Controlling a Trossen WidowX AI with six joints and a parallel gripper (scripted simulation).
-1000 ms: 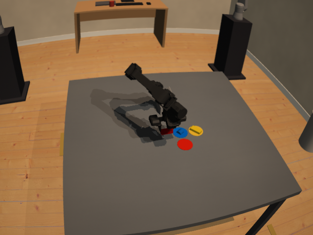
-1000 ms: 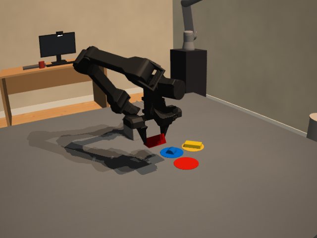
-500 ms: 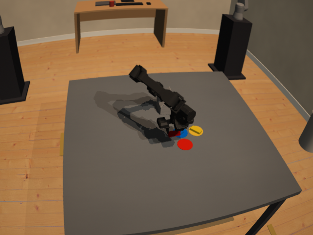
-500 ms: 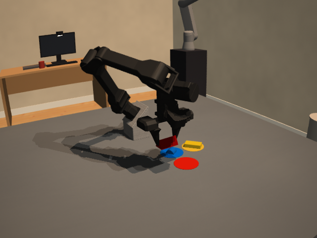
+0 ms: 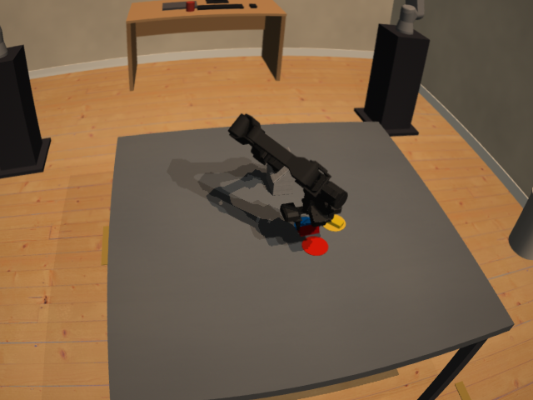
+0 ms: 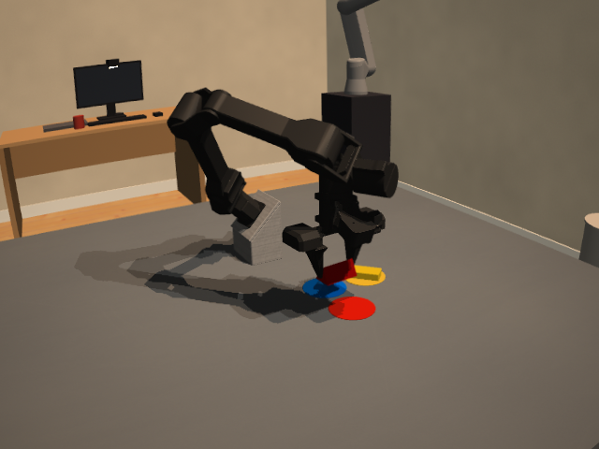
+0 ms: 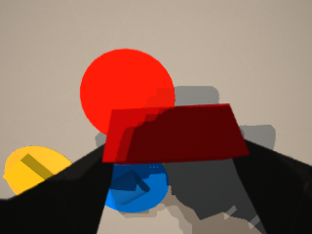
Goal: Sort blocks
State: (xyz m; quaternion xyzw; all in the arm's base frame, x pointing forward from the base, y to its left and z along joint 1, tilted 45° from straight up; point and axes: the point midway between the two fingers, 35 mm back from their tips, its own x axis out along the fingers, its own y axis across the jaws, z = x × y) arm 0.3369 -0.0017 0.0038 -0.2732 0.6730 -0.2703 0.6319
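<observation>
The red circle is 12 cm below my hand, 4 cm to the left of it and 1 cm ahead of it. Also, from my hand: blue block 11 cm below, 10 cm behind, 4 cm to the left; red block 3 cm below; blue circle 12 cm below, 9 cm behind, 4 cm to the left.
</observation>
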